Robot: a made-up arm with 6 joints.
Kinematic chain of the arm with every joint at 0, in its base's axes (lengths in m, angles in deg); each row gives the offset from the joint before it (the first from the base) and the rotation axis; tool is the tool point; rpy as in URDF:
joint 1: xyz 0 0 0.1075 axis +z
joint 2: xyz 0 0 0 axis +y
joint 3: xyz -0.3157 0 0.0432 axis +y
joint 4: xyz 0.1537 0 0.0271 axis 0.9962 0 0.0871
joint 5: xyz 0 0 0 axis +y
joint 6: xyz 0.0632 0 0.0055 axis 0.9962 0 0.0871
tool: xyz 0 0 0 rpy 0 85 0
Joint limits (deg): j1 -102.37..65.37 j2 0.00..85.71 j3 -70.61..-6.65 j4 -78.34..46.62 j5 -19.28..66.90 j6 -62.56..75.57
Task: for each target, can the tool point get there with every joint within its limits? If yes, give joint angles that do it. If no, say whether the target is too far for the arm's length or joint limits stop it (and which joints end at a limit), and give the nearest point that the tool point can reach.
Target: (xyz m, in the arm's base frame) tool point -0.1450 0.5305 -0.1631
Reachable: no: too far | nearest point -0.0343 0.1254 0.1433 | short by 0.520 m
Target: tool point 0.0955 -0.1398 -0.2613
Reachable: no: joint limits stop it (at a limit: joint 1, joint 2, joint 3, joint 5) | nearest point -0.0386 -0.1260 0.1459 | short by 0.429 m
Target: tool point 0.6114 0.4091 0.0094
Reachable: no: too far | nearest point 0.1739 0.1164 0.3153 | short by 0.609 m
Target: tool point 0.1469 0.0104 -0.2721
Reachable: no: joint limits stop it (at a limit: joint 1, joint 2, joint 3, joint 5) | nearest point 0.0440 0.1240 0.1456 | short by 0.445 m
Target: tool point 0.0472 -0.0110 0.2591
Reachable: yes | joints 17.84 64.99 -17.11 -36.95 40.74 49.11
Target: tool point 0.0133 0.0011 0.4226
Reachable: yes | joints -5.76 45.42 -60.82 4.94 26.82 -48.24
